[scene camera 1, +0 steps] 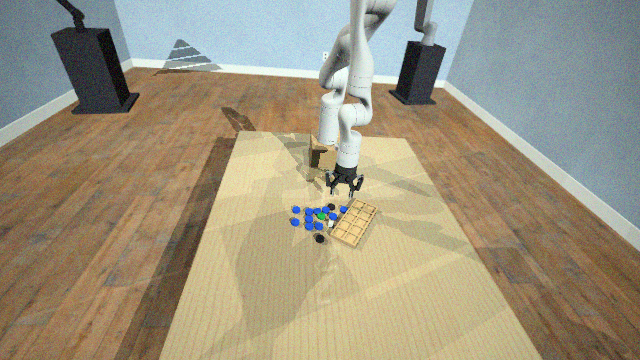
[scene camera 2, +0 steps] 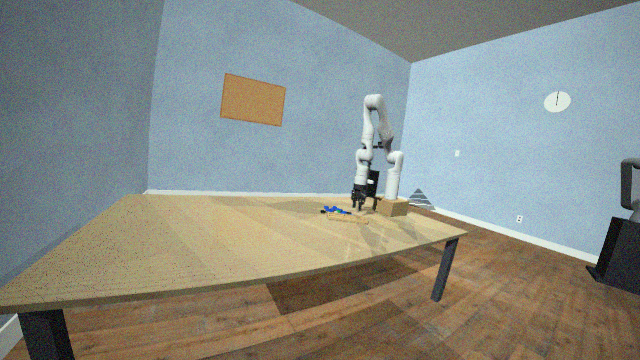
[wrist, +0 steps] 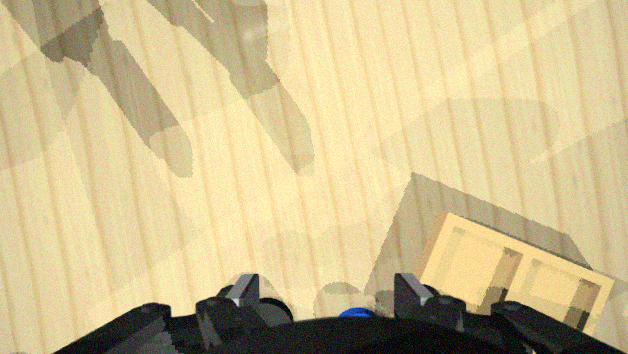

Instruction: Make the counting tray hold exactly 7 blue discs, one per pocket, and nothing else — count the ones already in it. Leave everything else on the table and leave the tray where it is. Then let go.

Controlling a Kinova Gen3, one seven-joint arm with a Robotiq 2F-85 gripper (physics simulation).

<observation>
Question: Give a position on a wooden counting tray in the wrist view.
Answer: At 462, 259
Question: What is the gripper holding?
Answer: Nothing.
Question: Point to a wooden counting tray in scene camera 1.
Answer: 349, 230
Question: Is the gripper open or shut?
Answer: Open.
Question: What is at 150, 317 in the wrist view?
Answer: The gripper.
</observation>
